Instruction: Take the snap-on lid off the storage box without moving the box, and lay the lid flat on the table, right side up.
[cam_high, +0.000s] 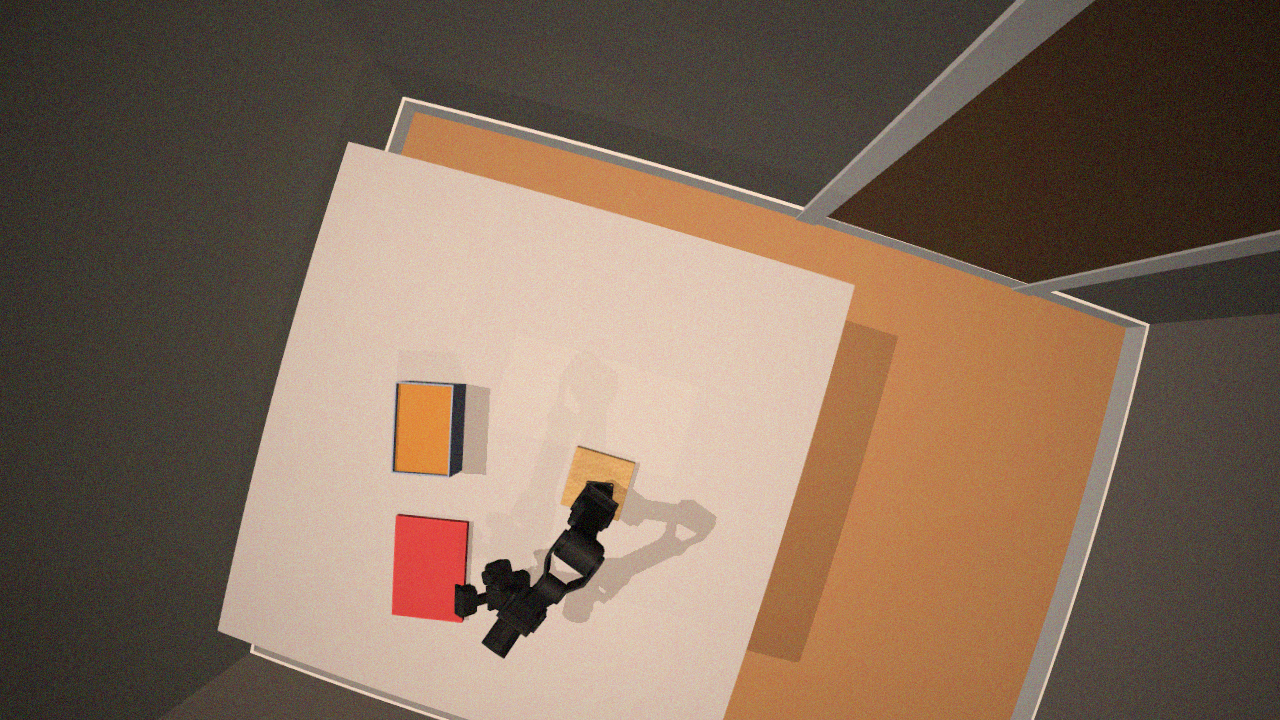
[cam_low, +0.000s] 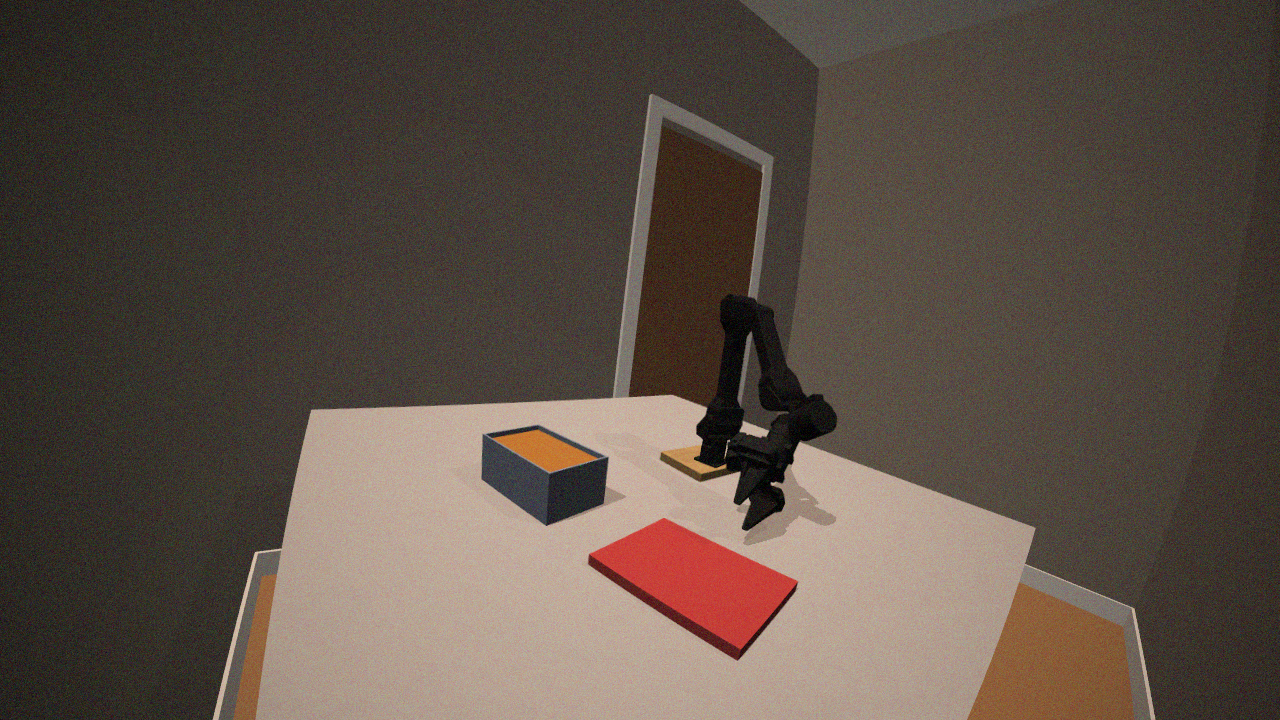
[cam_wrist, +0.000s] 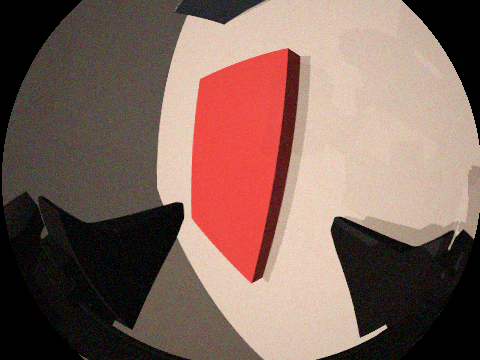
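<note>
Now: gripper tip 120 mm short of the red lid and 50 mm above it. From my gripper tip the other things lie so: dark blue storage box 140 mm ahead, 340 mm to the right, 10 mm below.
</note>
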